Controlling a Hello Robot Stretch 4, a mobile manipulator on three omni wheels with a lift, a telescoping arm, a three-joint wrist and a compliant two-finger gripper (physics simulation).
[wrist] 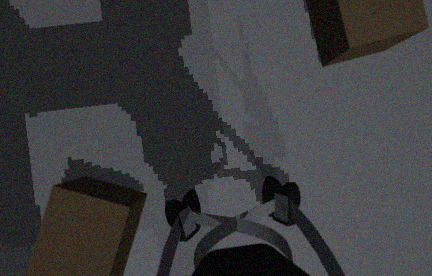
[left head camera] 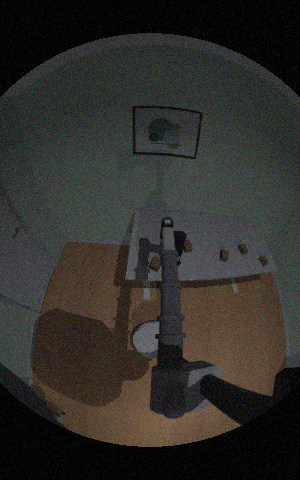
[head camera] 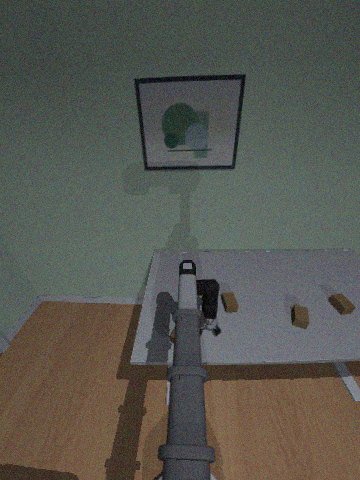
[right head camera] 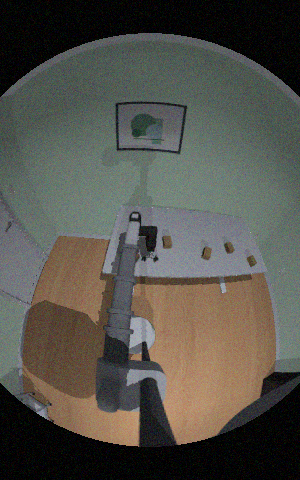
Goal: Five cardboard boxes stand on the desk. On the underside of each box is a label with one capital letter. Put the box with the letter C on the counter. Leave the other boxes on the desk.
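Pixels of known places: gripper, fingertip midpoint: (wrist: pixel 233 198) (head camera: pixel 208 333) (right head camera: pixel 149 259); robot's base at its link origin: (left head camera: pixel 152 338) (right head camera: pixel 134 333).
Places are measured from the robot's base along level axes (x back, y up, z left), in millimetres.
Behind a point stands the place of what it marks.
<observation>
Five brown cardboard boxes stand on the white desk (head camera: pixel 280 345) @(y 693, x -515, z -409 mm) (left head camera: pixel 200 272) @(y 694, x -499, z -307 mm) (right head camera: pixel 185 267) @(y 694, x -519, z -361 mm). The leftmost box (left head camera: pixel 155 264) @(y 743, x -532, z 34 mm) (wrist: pixel 80 230) @(y 743, x -571, z 24 mm) is mostly behind the arm in the head view. The second box (head camera: pixel 230 302) @(y 743, x -708, z -218 mm) (left head camera: pixel 188 245) @(y 744, x -711, z -226 mm) (right head camera: pixel 167 242) @(y 744, x -701, z -222 mm) (wrist: pixel 385 25) @(y 743, x -694, z -224 mm) is farther back. The third (head camera: pixel 300 316) @(y 743, x -626, z -534 mm) (left head camera: pixel 224 255) @(y 744, x -621, z -534 mm) (right head camera: pixel 206 253) @(y 744, x -620, z -533 mm), fourth (head camera: pixel 342 303) @(y 744, x -697, z -786 mm) (left head camera: pixel 243 249) @(y 744, x -687, z -784 mm) (right head camera: pixel 229 247) @(y 743, x -693, z -789 mm) and fifth (left head camera: pixel 264 260) @(y 743, x -558, z -1030 mm) (right head camera: pixel 251 260) @(y 739, x -563, z -1022 mm) stand to the right. My gripper (head camera: pixel 210 328) @(y 693, x -568, z -95 mm) (right head camera: pixel 150 258) @(y 693, x -568, z -95 mm) (wrist: pixel 233 198) @(y 693, x -568, z -95 mm) is open and empty above the desk, between the first two boxes. No letters show. I cannot make out the counter.
My telescoping arm (head camera: pixel 187 400) @(y 1113, x -203, z -1 mm) (left head camera: pixel 170 300) @(y 1113, x -194, z 2 mm) (right head camera: pixel 120 295) @(y 1113, x -190, z 1 mm) reaches over the wooden floor (head camera: pixel 260 425) @(y -26, x -384, z -446 mm) to the desk. A round white object (left head camera: pixel 146 339) @(y 187, x 2, z 69 mm) (right head camera: pixel 142 335) @(y 187, x -1, z -82 mm) is on the floor by the arm. A framed picture (head camera: pixel 190 79) @(y 1708, x -1260, z -18 mm) hangs on the green wall behind the desk.
</observation>
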